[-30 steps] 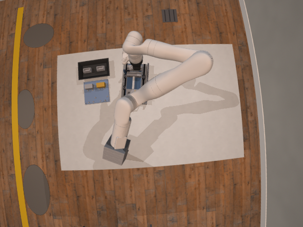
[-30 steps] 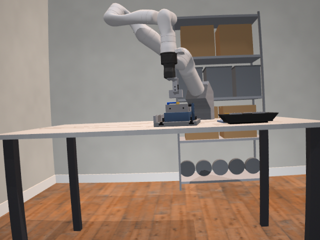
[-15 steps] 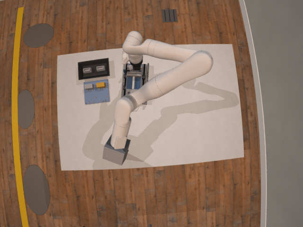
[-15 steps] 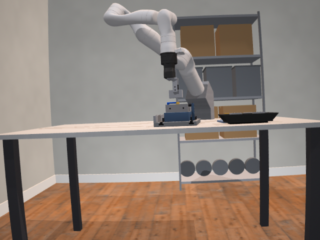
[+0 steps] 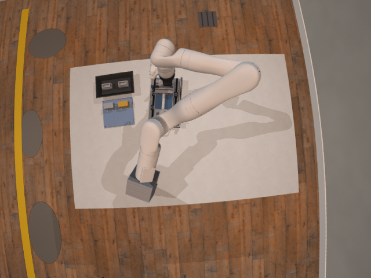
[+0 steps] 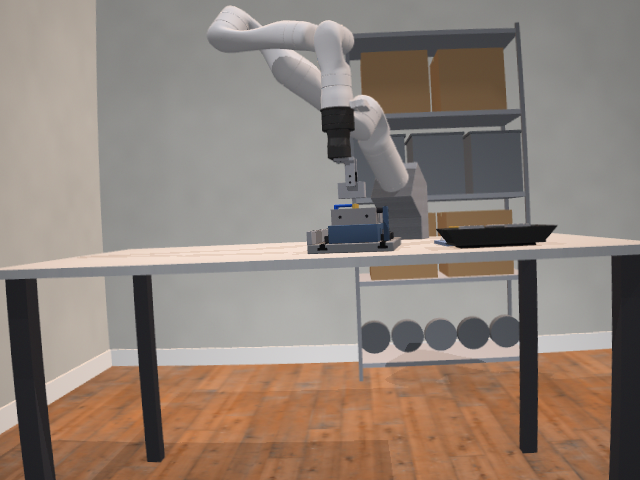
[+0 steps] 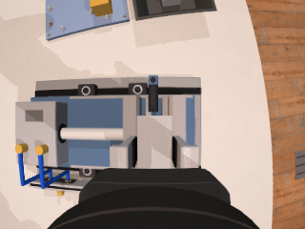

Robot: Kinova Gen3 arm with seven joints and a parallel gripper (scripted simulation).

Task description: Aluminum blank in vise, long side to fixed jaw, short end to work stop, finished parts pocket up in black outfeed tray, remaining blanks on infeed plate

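Right now my hand is 60 mm past the vise, 40 mm to the right of it and 120 mm above it. Round my hand: yellow brass blank (50 mm ahead, 260 mm to the left, 140 mm below); gray aluminum blank (30 mm below); blue infeed plate (30 mm ahead, 320 mm to the left, 160 mm below).
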